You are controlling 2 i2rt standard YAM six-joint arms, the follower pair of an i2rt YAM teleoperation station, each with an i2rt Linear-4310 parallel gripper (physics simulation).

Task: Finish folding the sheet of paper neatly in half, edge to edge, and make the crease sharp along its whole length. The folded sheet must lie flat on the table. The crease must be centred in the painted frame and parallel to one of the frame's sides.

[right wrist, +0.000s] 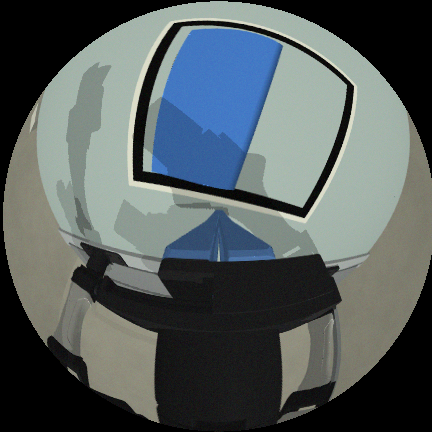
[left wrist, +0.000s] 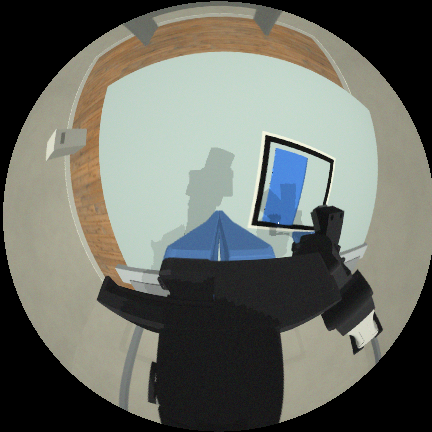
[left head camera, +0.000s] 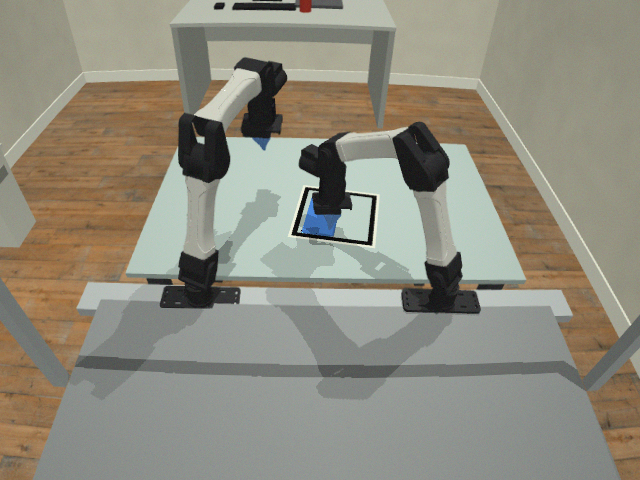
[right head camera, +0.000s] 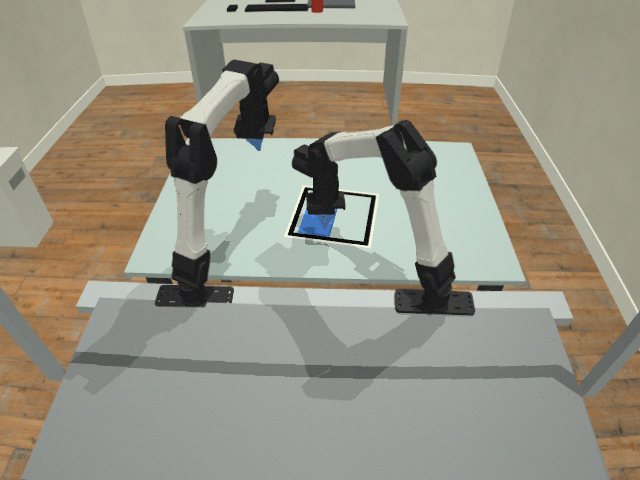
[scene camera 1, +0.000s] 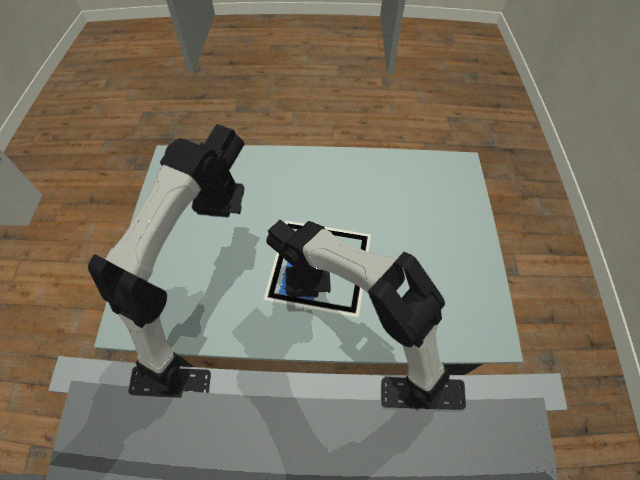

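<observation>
The blue sheet (left head camera: 312,226) (right head camera: 309,226) (left wrist: 287,170) (right wrist: 215,75) is folded over and lies in the left half of the painted frame (left head camera: 372,219) (right head camera: 369,219) (left wrist: 261,180) (right wrist: 270,202). Its fold is the right-hand edge, near the frame's middle and roughly parallel to its sides; a narrow dark band runs along it in the right wrist view. My right gripper (left head camera: 330,227) (right head camera: 324,228) (right wrist: 218,215) is shut and empty, above the table by the frame's near side; its exact height is unclear. My left gripper (left head camera: 264,148) (right head camera: 258,149) (left wrist: 218,216) is shut and empty, high over the table's back left.
The right arm (scene camera 1: 346,258) reaches across the frame and hides part of the sheet in scene camera 1. Arm shadows fall on the sheet and the pale table (left head camera: 439,206) (scene camera 1: 439,206). A desk (left head camera: 289,18) stands behind the table.
</observation>
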